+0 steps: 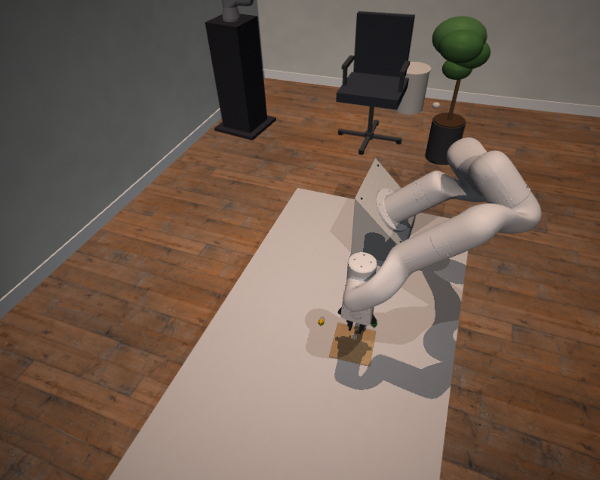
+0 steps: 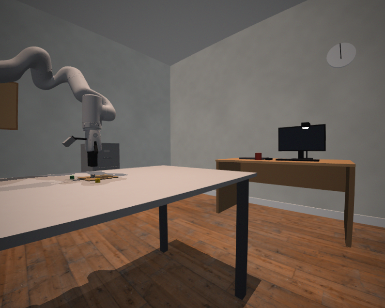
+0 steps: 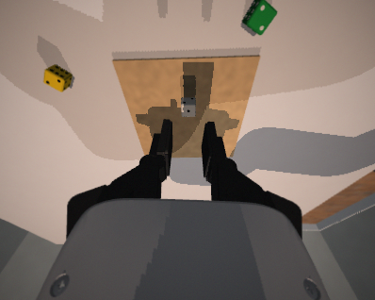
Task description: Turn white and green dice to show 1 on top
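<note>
Right now my hand is 8 cm past the green die, 7 cm above it and 4 cm to the right of it. The rest, counted from my hand: mat 8 cm below, 2 cm ahead; then white die 7 cm below; then yellow die 13 cm to the right, 7 cm below.
</note>
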